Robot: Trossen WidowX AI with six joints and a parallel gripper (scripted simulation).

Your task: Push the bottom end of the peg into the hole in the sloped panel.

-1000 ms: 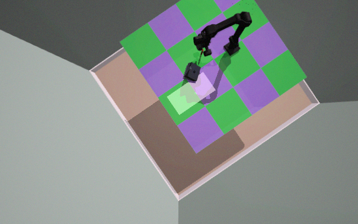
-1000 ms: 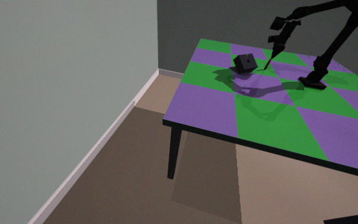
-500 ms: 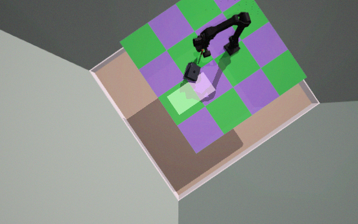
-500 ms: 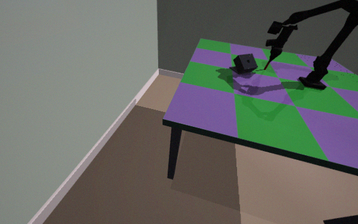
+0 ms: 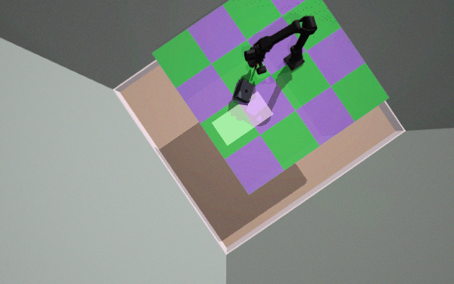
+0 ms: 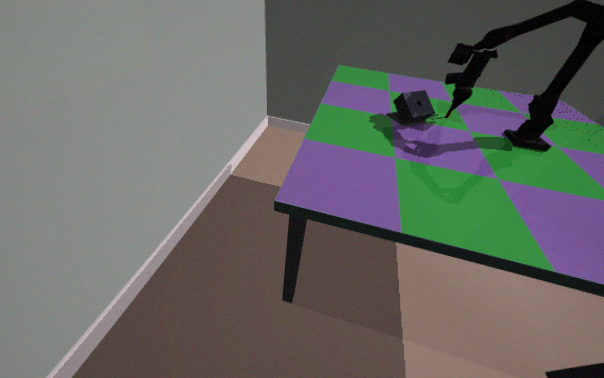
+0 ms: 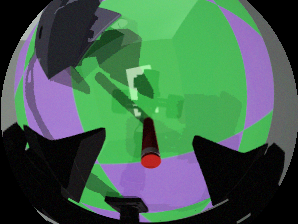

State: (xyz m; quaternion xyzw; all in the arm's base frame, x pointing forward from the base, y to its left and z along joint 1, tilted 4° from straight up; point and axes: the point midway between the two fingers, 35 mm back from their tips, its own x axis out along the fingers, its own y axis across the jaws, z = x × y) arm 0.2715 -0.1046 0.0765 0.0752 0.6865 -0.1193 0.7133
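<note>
Now: gripper tip 1 cm below the red peg. Round my gripper tip: dark sloped panel 18 cm ahead, 11 cm to the left, 1 cm above.
</note>
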